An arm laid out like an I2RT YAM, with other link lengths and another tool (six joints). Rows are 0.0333 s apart.
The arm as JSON. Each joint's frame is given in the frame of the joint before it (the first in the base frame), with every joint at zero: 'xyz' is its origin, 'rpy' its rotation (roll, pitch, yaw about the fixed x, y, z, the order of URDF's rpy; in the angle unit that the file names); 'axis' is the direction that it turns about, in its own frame. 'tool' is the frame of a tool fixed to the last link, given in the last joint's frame.
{
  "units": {
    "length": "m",
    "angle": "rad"
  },
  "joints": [
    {
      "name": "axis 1",
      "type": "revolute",
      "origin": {
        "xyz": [
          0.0,
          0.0,
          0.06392
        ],
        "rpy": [
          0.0,
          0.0,
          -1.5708
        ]
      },
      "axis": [
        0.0,
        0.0,
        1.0
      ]
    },
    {
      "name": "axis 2",
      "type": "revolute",
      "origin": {
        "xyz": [
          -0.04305,
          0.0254,
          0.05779
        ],
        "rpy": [
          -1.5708,
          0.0,
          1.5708
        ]
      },
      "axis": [
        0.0,
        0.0,
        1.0
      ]
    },
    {
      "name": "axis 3",
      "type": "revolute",
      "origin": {
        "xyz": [
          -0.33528,
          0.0,
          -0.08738
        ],
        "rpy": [
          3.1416,
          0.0,
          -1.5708
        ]
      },
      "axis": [
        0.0,
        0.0,
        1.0
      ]
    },
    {
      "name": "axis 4",
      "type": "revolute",
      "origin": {
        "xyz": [
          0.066,
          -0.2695,
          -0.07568
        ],
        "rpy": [
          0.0,
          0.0,
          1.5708
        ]
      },
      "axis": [
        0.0,
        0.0,
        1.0
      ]
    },
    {
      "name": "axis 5",
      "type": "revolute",
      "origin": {
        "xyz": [
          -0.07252,
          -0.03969,
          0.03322
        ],
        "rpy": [
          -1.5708,
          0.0,
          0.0
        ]
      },
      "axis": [
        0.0,
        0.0,
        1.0
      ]
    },
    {
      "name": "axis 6",
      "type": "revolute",
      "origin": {
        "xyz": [
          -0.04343,
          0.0,
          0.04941
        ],
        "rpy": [
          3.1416,
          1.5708,
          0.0
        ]
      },
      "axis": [
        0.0,
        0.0,
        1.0
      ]
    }
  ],
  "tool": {
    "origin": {
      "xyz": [
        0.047,
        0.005,
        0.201
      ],
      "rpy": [
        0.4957,
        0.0,
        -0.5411
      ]
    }
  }
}
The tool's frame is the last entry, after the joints.
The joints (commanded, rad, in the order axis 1, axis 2, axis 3, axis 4, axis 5, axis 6), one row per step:
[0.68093, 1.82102, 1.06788, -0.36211, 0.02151, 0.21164]
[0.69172, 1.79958, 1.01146, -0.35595, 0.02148, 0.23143]
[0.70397, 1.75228, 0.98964, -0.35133, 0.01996, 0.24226]
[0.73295, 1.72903, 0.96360, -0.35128, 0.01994, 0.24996]
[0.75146, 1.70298, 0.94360, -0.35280, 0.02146, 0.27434]
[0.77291, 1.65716, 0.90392, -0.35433, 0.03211, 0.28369]
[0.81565, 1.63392, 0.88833, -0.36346, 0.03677, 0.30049]
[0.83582, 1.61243, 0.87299, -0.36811, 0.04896, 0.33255]
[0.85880, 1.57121, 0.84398, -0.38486, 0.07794, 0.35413]
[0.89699, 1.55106, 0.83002, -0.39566, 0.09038, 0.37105]
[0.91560, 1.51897, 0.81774, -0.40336, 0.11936, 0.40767]
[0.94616, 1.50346, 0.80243, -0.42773, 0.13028, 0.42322]
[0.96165, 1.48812, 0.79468, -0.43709, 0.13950, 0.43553]
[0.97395, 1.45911, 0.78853, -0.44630, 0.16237, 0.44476]
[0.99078, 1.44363, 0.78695, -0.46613, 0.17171, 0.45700]
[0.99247, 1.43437, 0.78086, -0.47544, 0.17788, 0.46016]
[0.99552, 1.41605, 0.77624, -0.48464, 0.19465, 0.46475]
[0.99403, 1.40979, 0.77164, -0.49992, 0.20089, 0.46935]
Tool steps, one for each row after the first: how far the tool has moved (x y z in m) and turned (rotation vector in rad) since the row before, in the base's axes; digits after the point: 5 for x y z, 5 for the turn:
[-0.01822, -0.00893, -0.01159, -0.01144, 0.02734, -0.00709]
[-0.00663, 0.00227, 0.01424, 0.02409, -0.01938, 0.00311]
[-0.01539, 0.00506, 0.00013, 0.00086, 0.00419, 0.02208]
[-0.00991, 0.00113, 0.00336, 0.01031, 0.00263, -0.00404]
[-0.01428, -0.00372, 0.00411, -0.00054, -0.00723, 0.00834]
[-0.01720, 0.00813, 0.00218, 0.00168, 0.00300, 0.02563]
[-0.00770, -0.00117, 0.00223, 0.00441, 0.00054, -0.01393]
[-0.01063, -0.00855, 0.00329, -0.01322, -0.01017, -0.00920]
[-0.01383, 0.00355, 0.00104, -0.00484, -0.00084, 0.01757]
[-0.00300, -0.00467, 0.00757, 0.00651, -0.01754, -0.02689]
[-0.01395, -0.00274, -0.00381, -0.01965, 0.01083, 0.01190]
[-0.00546, -0.00138, 0.00163, -0.00190, -0.00249, 0.00052]
[-0.00124, -0.00326, 0.00821, 0.00293, -0.02226, -0.00582]
[-0.00591, -0.00157, 0.00242, -0.00499, -0.00045, 0.00190]
[-0.00170, -0.00427, -0.00023, -0.00699, -0.00048, -0.00377]
[0.00040, -0.00478, 0.00436, -0.00272, -0.01399, -0.00823]
[-0.00137, -0.00618, -0.00166, -0.01269, 0.00380, -0.00823]

